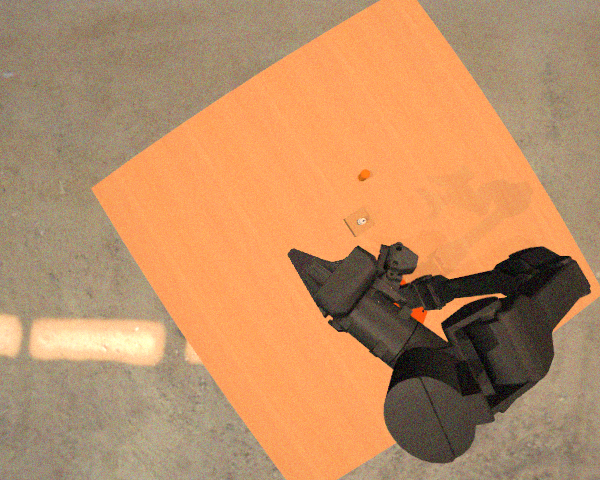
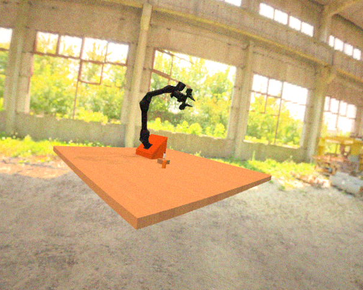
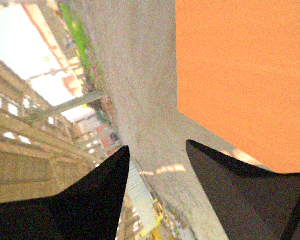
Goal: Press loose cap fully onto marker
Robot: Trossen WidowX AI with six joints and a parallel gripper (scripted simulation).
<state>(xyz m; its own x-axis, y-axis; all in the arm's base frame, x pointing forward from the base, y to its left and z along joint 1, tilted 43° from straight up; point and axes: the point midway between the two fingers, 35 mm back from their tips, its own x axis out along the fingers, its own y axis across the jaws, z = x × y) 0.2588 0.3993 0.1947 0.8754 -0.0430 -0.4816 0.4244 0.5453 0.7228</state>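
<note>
Right now my gripper tip is 7 cm short of the orange cap, 30 cm to the left of it and 46 cm above it. From my gripper tip the other things lie so: holder block (4 cm behind, 20 cm to the right, 47 cm below).
</note>
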